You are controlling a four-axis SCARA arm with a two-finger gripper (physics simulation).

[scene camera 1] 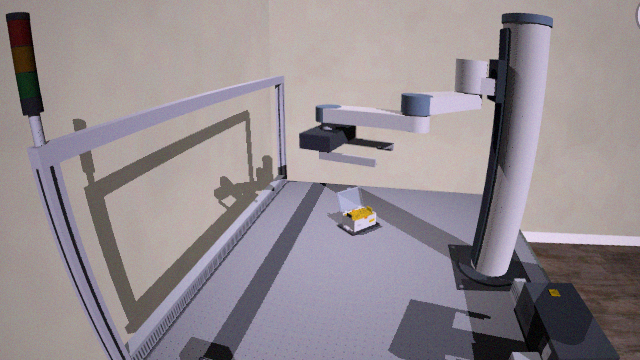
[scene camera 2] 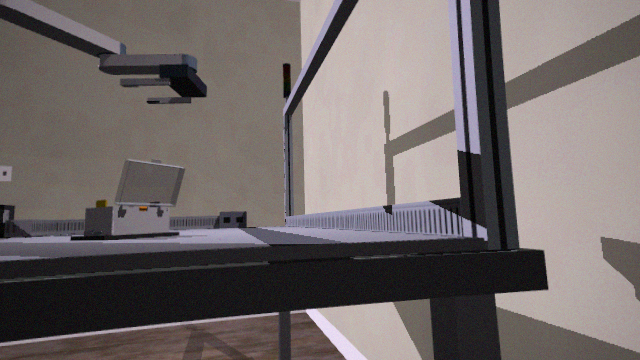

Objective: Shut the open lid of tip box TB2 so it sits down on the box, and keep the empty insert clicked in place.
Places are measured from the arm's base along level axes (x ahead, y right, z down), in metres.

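Where they show: gripper, fingertip midpoint: (scene camera 1: 385, 154) (scene camera 2: 135, 92); arm's base, link origin: (scene camera 1: 488, 269).
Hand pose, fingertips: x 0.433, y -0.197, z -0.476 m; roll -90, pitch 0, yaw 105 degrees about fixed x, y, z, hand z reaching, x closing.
Note:
Each offset is from my fingertips to the top centre of the thing. "spot": to the spot under its first point.
Tip box TB2 {dz +0.398, dx +0.102, dy +0.453 m} (scene camera 1: 366, 223) (scene camera 2: 145, 222) is a white box standing on a dark plate on the table. Its clear lid {spot: dz +0.368, dx +0.153, dy +0.502 m} (scene camera 1: 349, 200) (scene camera 2: 151, 182) is open and stands up, leaning back from the hinge side. The yellow insert {dz +0.389, dx +0.102, dy +0.453 m} (scene camera 1: 361, 214) (scene camera 2: 101, 203) shows at the box's top; whether it is clicked in at every side cannot be told. My gripper (scene camera 1: 384, 154) (scene camera 2: 134, 92) hangs high above the box, with its two long flat fingers level and well apart. It is open, with no thing between the fingers, and touches neither lid nor box.
The arm's column (scene camera 1: 520, 150) stands at the right of the table in scene camera 1. A metal frame (scene camera 1: 165, 112) (scene camera 2: 492, 125) runs along one table edge, with a signal tower (scene camera 1: 24, 60) (scene camera 2: 286, 80) at its end. A dark equipment box {spot: dz +0.349, dx -0.581, dy -0.202 m} (scene camera 1: 575, 315) lies near the column.

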